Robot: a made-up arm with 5 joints.
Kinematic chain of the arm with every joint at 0, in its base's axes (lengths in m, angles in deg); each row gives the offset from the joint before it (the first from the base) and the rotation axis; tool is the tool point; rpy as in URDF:
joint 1: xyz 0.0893 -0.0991 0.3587 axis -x
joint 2: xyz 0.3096 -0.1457 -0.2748 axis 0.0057 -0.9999 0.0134
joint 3: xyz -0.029 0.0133 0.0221 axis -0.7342 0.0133 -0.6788
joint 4: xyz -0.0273 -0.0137 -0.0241 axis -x
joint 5: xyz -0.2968 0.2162 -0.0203 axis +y
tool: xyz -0.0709 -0.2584 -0.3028 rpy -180 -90 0
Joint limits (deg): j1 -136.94..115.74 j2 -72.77..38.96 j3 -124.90..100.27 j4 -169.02..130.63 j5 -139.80..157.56
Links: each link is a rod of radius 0.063 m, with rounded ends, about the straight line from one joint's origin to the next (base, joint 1, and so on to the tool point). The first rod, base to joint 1, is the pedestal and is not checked.
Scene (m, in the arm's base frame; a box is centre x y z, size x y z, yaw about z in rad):
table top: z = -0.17
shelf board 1: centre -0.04 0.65 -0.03 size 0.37 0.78 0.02 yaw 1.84
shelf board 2: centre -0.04 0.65 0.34 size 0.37 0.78 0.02 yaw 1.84
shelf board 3: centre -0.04 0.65 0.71 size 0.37 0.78 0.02 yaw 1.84
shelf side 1: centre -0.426 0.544 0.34 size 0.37 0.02 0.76 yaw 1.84
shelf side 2: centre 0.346 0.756 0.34 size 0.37 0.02 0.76 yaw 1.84
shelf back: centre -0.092 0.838 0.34 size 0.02 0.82 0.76 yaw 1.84
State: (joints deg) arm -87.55 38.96 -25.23 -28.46 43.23
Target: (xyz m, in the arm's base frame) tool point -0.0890 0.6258 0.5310
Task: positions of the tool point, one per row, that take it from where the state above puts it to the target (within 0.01 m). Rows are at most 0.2 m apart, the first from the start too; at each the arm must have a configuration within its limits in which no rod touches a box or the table.
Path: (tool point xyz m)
1: 0.0575 0.6396 0.1124
2: 0.0717 0.5547 0.1137
3: 0.1019 0.4536 0.1207
4: 0.1512 0.3431 0.1245
5: 0.0993 0.3802 0.2659
6: 0.0486 0.3645 0.4081
7: 0.0009 0.3002 0.5310
8: -0.0596 0.3925 0.5399
9: -0.0913 0.4869 0.5388
10: -0.0981 0.5685 0.5340
11: -0.0890 0.6258 0.5310

